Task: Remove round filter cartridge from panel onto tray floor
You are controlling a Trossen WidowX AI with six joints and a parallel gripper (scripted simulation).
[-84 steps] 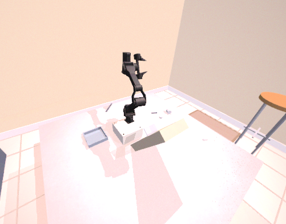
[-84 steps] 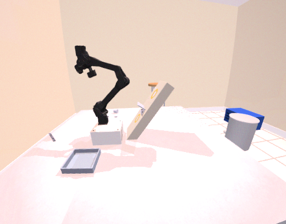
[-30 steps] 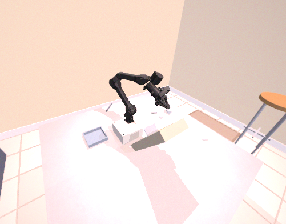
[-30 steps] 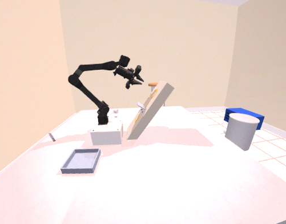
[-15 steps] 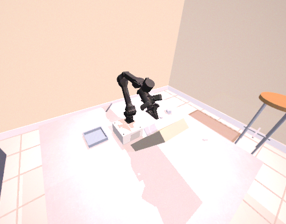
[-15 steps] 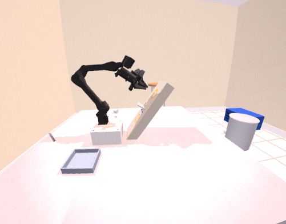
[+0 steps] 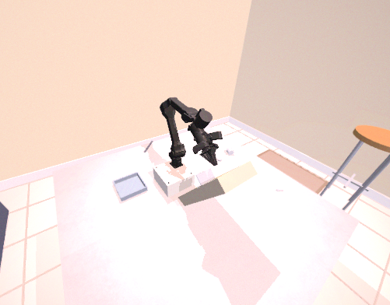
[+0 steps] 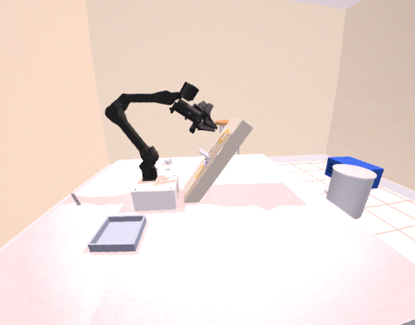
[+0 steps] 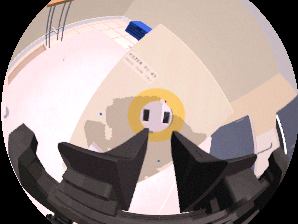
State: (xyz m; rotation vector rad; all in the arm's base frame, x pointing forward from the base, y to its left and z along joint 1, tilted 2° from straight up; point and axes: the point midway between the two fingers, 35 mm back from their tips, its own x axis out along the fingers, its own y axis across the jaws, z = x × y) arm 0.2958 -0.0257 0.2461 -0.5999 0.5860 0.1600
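Now: gripper tip 50 mm short of the round filter cartridge and 40 mm above it. Also, from my gripper tip: grey tray 390 mm behind, 260 mm to the right, 310 mm below.
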